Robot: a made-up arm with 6 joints.
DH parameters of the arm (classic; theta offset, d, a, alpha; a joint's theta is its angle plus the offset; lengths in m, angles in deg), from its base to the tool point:
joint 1: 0 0.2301 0 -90
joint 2: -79.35 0 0.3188 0
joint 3: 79.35 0 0.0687 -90
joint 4: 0 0.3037 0 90
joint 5: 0 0 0.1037 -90
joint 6: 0 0.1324 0 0
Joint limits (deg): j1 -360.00..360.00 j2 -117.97..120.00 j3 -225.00..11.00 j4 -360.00..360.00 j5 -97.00..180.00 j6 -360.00..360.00
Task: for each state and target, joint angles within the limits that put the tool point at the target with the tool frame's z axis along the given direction. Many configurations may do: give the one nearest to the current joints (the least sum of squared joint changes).
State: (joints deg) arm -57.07 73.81 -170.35 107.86 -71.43 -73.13
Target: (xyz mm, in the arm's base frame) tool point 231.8 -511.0 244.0 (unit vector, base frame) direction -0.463 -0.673 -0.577
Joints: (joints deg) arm -53.38 77.02 -173.19 127.91 -78.44 -73.13
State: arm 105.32 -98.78 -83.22 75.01 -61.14 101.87
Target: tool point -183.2 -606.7 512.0 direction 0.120 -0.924 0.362
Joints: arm 61.62 -83.14 -127.62 49.55 -45.74 101.87
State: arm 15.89 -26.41 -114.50 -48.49 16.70 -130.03
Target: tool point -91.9 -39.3 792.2 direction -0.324 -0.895 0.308
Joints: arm -33.30 -69.91 -72.53 -90.80 67.76 -130.03
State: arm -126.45 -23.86 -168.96 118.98 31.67 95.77
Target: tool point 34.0 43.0 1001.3 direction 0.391 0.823 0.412
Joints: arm -96.48 0.43 -174.19 161.84 71.58 95.77
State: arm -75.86 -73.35 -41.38 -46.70 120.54 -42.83
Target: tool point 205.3 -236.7 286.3 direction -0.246 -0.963 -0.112
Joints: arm -30.99 -23.41 -21.47 -97.35 73.72 -42.83
